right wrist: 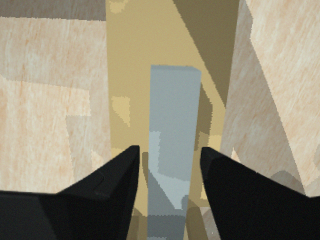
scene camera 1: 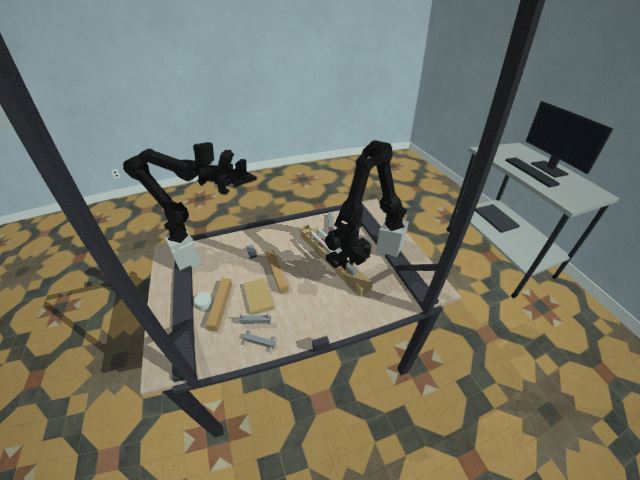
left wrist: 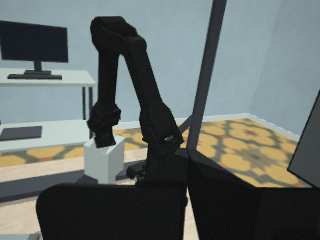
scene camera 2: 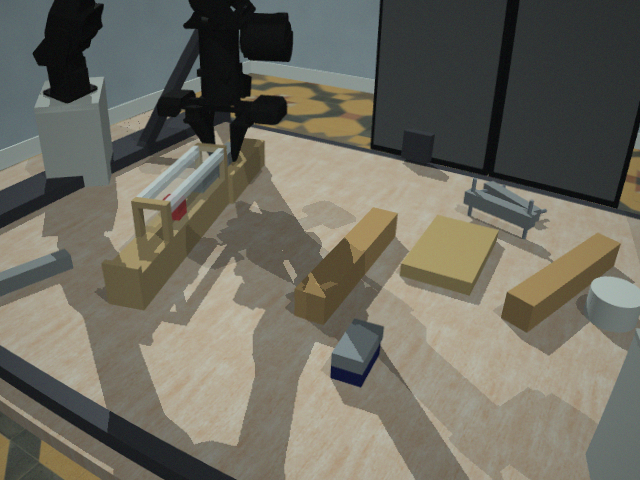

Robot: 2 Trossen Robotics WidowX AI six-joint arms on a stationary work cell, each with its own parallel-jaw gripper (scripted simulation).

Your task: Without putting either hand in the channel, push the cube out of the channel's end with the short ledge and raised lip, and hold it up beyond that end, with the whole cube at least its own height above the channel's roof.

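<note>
I can see a flat tan slab and a channel here, plus my left gripper and my right gripper. The left wrist view has my left gripper in it as well. The right wrist view shows my right gripper too, and scene camera 1 also shows that right gripper.
</note>
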